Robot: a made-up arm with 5 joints. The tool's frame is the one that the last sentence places.
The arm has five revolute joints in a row. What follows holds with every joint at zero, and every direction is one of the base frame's.
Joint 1 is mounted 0.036 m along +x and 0.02 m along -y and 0.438 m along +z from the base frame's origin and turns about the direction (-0.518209, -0.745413, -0.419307), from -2.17 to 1.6 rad.
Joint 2 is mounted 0.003 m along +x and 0.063 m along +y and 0.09 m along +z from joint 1 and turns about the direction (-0.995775, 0.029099, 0.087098), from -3.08 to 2.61 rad.
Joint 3 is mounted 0.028 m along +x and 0.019 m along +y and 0.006 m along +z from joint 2 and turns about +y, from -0.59 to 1.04 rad.
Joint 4 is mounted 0.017 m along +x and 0.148 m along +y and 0.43 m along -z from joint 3 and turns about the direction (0.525, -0.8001, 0.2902), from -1.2 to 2 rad.
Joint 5 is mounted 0.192 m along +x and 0.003 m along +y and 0.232 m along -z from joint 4 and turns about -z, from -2.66 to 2.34 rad.
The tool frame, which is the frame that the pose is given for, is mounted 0.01 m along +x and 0.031 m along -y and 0.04 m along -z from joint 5; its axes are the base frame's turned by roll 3.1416, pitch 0 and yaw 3.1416 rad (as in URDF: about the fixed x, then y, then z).
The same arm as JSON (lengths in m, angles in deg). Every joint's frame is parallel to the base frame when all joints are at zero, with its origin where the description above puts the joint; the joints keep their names.
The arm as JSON. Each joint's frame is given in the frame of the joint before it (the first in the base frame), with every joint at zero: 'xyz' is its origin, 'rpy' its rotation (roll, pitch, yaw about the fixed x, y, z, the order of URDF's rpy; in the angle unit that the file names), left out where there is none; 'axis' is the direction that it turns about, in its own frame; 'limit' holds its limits. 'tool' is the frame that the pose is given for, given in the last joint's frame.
{"units": {"length": "m", "angle": "deg"}, "joints": [{"name": "joint 1", "type": "revolute", "origin": {"xyz": [0.036, -0.02, 0.438]}, "axis": [-0.518209, -0.745413, -0.419307], "limit": {"lower": -124.33, "upper": 91.67}}, {"name": "joint 2", "type": "revolute", "origin": {"xyz": [0.003, 0.063, 0.09]}, "axis": [-0.995775, 0.029099, 0.087098], "limit": {"lower": -176.47, "upper": 149.54}}, {"name": "joint 3", "type": "revolute", "origin": {"xyz": [0.028, 0.019, 0.006]}, "axis": [0.0, 1.0, 0.0], "limit": {"lower": -33.8, "upper": 59.59}}, {"name": "joint 4", "type": "revolute", "origin": {"xyz": [0.017, 0.148, -0.43]}, "axis": [0.525, -0.8001, 0.2902], "limit": {"lower": -68.75, "upper": 114.59}}, {"name": "joint 5", "type": "revolute", "origin": {"xyz": [0.192, 0.003, -0.232]}, "axis": [0.0, 0.0, -1.0], "limit": {"lower": -152.41, "upper": 134.07}}], "tool": {"origin": {"xyz": [0.01, -0.031, -0.04], "rpy": [-180.0, 0.0, -180.0]}}}
